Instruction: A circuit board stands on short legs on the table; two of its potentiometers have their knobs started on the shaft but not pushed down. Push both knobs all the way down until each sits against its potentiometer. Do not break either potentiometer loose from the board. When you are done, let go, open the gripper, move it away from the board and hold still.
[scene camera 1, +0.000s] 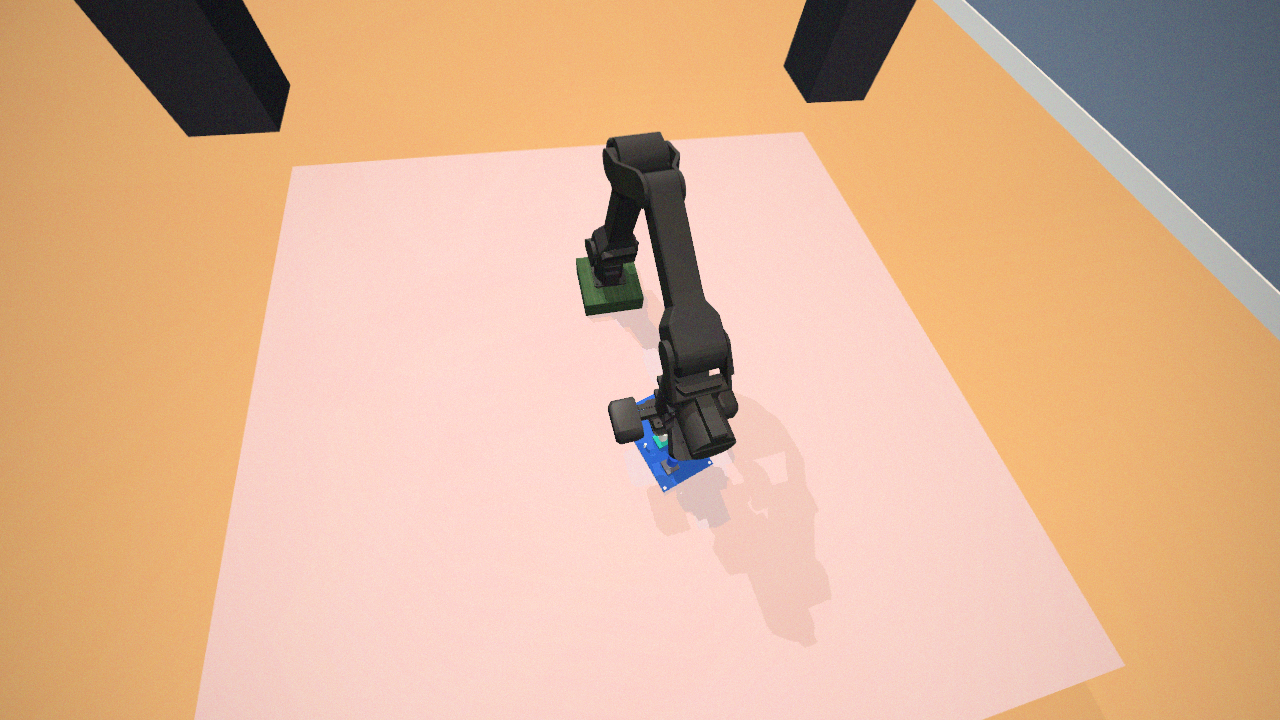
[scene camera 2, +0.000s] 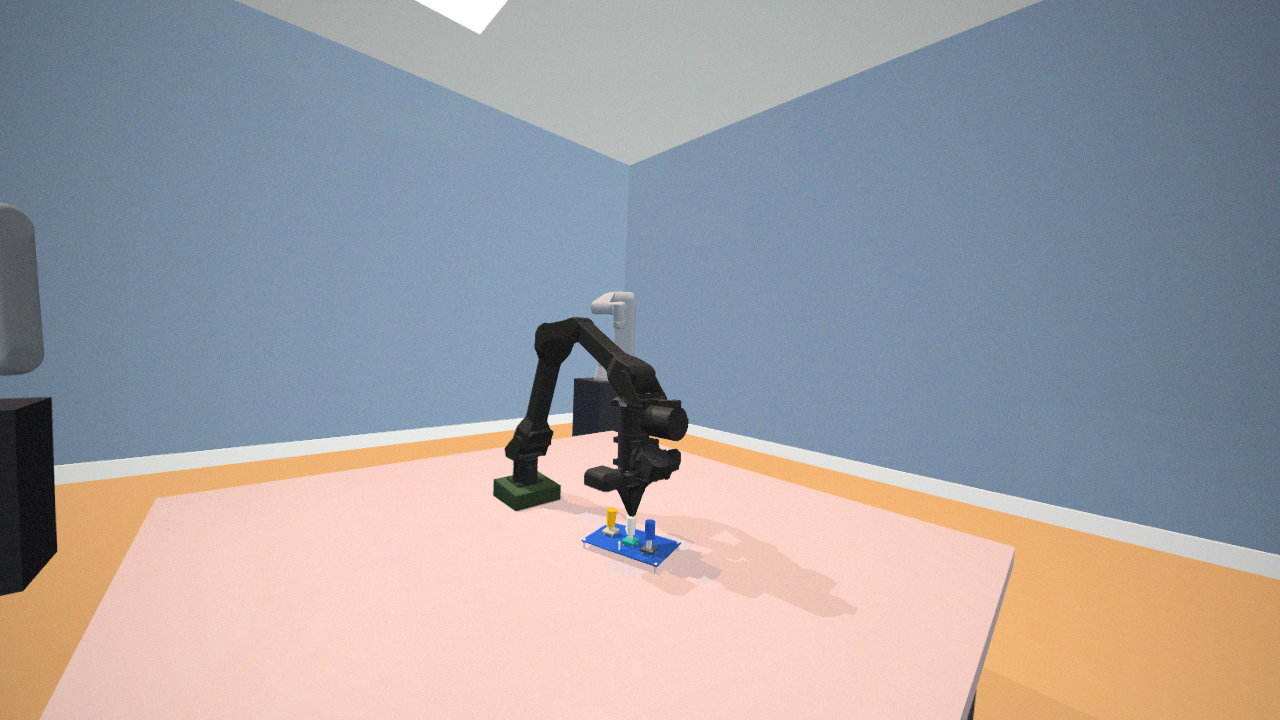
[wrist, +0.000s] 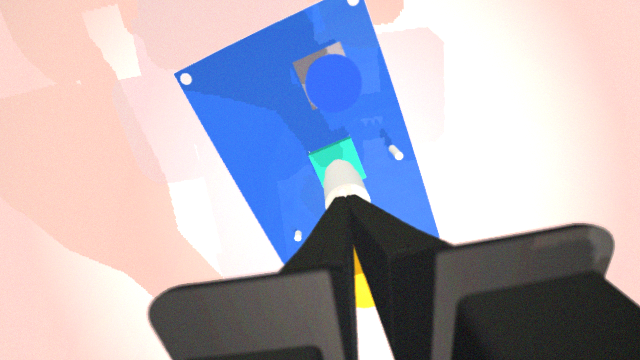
Scene:
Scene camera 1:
gripper: 666, 430
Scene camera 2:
gripper: 631, 516
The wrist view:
gripper: 346, 205

